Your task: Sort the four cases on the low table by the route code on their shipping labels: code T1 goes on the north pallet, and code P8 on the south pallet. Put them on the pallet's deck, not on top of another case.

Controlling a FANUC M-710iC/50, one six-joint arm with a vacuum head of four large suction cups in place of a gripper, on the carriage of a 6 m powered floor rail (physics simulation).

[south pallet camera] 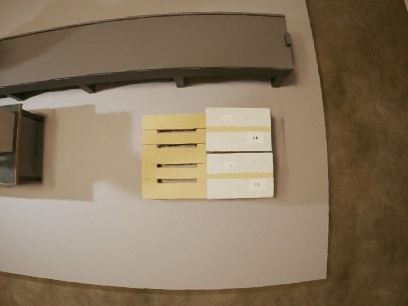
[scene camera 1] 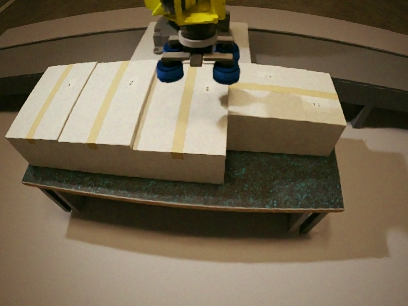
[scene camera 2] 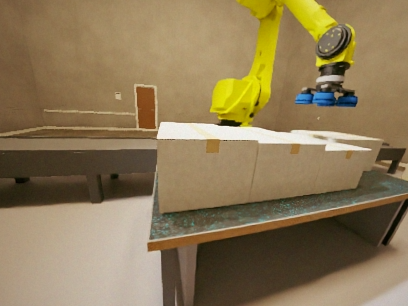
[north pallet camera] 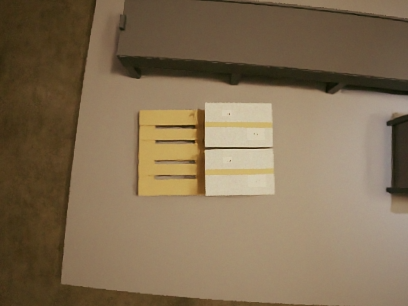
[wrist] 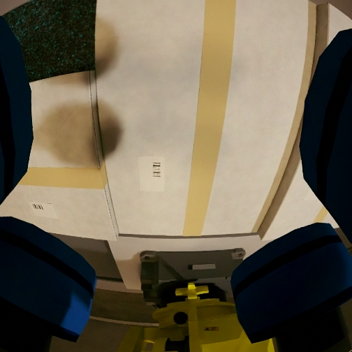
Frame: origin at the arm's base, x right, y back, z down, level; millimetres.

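Seen in the pictures: hand at its tool point: (scene camera 2: pixel 323 104).
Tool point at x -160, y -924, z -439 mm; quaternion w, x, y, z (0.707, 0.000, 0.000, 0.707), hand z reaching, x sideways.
Offsets run from my tool point to a thing's top centre. Level surfaces: height alone.
Four white taped cases stand on the dark speckled table {dz +479 mm} (scene camera 1: pixel 280 185) (scene camera 2: pixel 225 218). Three stand side by side: left (scene camera 1: pixel 37 100) (scene camera 2: pixel 185 175), middle (scene camera 1: pixel 125 110) (scene camera 2: pixel 285 172) (wrist: pixel 285 215) and third {dx +73, dy +28, dz +234 mm} (scene camera 1: pixel 205 120) (scene camera 2: pixel 340 172) (wrist: pixel 150 100). The fourth {dx -404, dy +124, dz +209 mm} (scene camera 1: pixel 280 135) (wrist: pixel 70 200) lies crosswise at the right in scene camera 1; its large label is blurred and looks like T1. The other codes are too small to read. My gripper (scene camera 1: pixel 198 69) (scene camera 2: pixel 326 98), with four blue cups, is open and empty, above the third case and apart from it. North pallet (north pallet camera: pixel 146 152) and south pallet (south pallet camera: pixel 149 152) show bare left decks.
Two white cases (north pallet camera: pixel 220 137) (north pallet camera: pixel 220 187) stand on the north pallet's right half. Two more (south pallet camera: pixel 222 142) (south pallet camera: pixel 222 190) stand on the south pallet's right half. The long grey rail base (scene camera 1: pixel 310 52) (scene camera 2: pixel 60 160) (north pallet camera: pixel 260 40) (south pallet camera: pixel 150 45) runs behind the table and pallets.
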